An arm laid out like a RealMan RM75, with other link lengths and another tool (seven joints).
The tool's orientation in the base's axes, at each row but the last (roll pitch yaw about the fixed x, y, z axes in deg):
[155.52, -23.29, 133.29]
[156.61, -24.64, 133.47]
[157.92, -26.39, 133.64]
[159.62, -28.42, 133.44]
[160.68, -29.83, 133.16]
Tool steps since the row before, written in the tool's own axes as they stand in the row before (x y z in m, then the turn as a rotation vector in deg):
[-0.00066, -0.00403, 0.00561, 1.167, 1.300, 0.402]
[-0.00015, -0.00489, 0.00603, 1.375, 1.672, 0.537]
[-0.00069, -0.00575, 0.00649, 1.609, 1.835, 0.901]
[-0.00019, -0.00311, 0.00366, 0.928, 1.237, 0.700]
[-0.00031, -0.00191, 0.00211, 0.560, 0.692, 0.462]
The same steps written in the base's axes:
[-0.00240, 0.00059, -0.00648, 0.294, 1.656, 0.620]
[-0.00357, 0.00072, -0.00686, 0.458, 2.058, 0.729]
[-0.00417, 0.00019, -0.00763, 0.436, 2.497, 0.585]
[-0.00255, 0.00031, -0.00406, 0.384, 1.635, 0.243]
[-0.00151, 0.00000, -0.00243, 0.185, 0.981, 0.099]

